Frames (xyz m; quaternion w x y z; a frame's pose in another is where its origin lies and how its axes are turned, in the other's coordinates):
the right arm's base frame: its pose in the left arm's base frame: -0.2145 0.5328 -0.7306 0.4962 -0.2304 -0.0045 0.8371
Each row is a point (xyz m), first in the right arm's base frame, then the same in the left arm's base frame.
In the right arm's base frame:
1: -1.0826 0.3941 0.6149
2: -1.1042 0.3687 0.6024
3: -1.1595 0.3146 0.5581
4: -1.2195 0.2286 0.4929
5: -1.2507 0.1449 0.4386
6: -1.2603 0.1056 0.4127
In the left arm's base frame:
1: -0.3464 -0.4328 0.1387
2: -0.3118 -0.4407 0.1417
3: -0.2275 -0.4691 0.1360
4: -0.1067 -0.4898 0.1209
5: -0.0036 -0.4853 0.1040
6: 0.0429 -0.4791 0.0938

